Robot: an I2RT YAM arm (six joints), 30 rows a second.
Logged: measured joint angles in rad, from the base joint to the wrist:
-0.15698, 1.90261, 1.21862, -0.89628, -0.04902, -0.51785
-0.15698, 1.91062, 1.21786, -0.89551, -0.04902, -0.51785
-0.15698, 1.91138, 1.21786, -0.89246, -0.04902, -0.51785
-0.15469, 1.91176, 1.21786, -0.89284, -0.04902, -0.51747
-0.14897, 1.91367, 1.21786, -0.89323, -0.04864, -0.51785
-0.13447, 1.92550, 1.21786, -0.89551, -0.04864, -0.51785
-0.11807, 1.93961, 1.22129, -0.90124, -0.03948, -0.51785
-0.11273, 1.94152, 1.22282, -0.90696, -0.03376, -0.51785
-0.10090, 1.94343, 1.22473, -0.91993, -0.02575, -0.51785
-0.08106, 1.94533, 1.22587, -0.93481, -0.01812, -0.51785
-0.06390, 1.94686, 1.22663, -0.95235, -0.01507, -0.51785
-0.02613, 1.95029, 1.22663, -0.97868, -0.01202, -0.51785
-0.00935, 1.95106, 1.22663, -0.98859, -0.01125, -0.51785
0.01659, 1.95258, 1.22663, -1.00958, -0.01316, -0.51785
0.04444, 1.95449, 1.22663, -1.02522, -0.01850, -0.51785
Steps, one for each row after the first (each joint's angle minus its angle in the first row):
0.00000, 0.00801, -0.00076, 0.00077, 0.00000, 0.00000
0.00000, 0.00877, -0.00076, 0.00382, 0.00000, 0.00000
0.00229, 0.00915, -0.00076, 0.00344, 0.00000, 0.00038
0.00801, 0.01106, -0.00076, 0.00305, 0.00038, 0.00000
0.02251, 0.02289, -0.00076, 0.00077, 0.00038, 0.00000
0.03891, 0.03700, 0.00267, -0.00496, 0.00954, 0.00000
0.04425, 0.03891, 0.00420, -0.01068, 0.01526, 0.00000
0.05608, 0.04082, 0.00611, -0.02365, 0.02327, 0.00000
0.07592, 0.04272, 0.00725, -0.03853, 0.03090, 0.00000
0.09308, 0.04425, 0.00801, -0.05607, 0.03395, 0.00000
0.13085, 0.04768, 0.00801, -0.08240, 0.03700, 0.00000
0.14763, 0.04845, 0.00801, -0.09231, 0.03777, 0.00000
0.17357, 0.04997, 0.00801, -0.11330, 0.03586, 0.00000
0.20142, 0.05188, 0.00801, -0.12894, 0.03052, 0.00000

